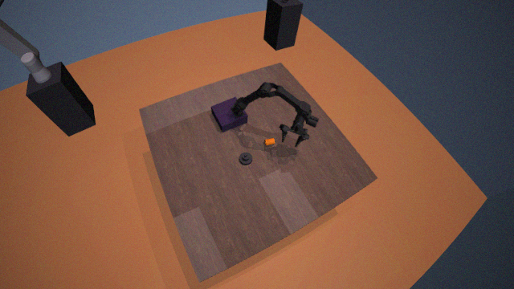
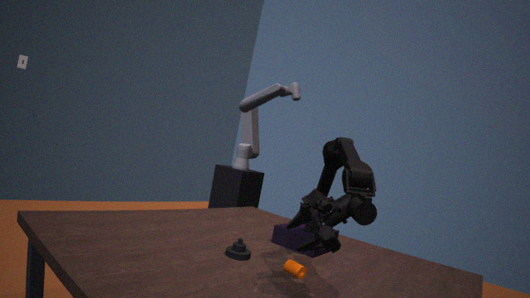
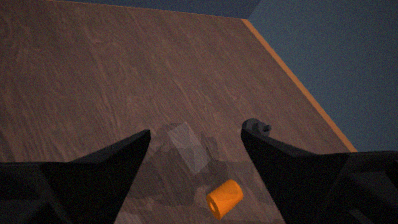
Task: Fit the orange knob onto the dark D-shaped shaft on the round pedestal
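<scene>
Now: the orange knob 14 cm behind my gripper tip, 13 cm below it and 4 cm to the right of it. From my gripper tip the other things lie so: pedestal (24 cm to the right, 12 cm below, 11 cm behind).
</scene>
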